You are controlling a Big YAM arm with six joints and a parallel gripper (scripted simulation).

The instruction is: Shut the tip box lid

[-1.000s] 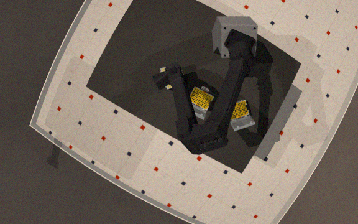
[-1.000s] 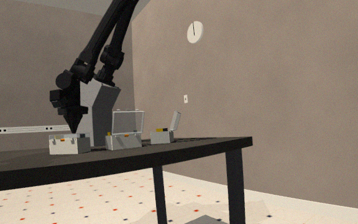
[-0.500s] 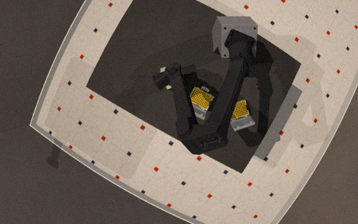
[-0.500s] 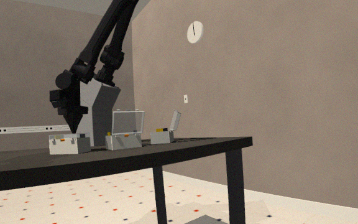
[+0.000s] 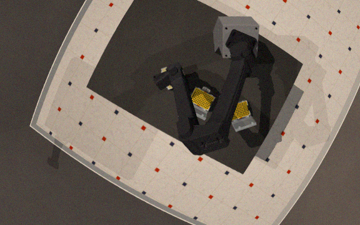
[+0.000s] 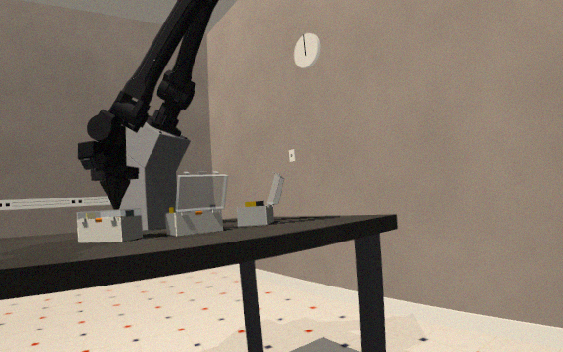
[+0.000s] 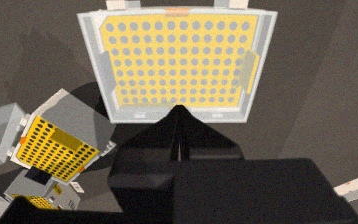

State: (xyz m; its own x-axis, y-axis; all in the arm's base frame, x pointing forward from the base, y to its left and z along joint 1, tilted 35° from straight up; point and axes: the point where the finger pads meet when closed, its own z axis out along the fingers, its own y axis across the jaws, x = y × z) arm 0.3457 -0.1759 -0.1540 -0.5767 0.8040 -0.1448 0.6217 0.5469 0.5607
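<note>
Now: hand 20 mm to the left of the lid, 20 mm short of it and 20 mm above it.
</note>
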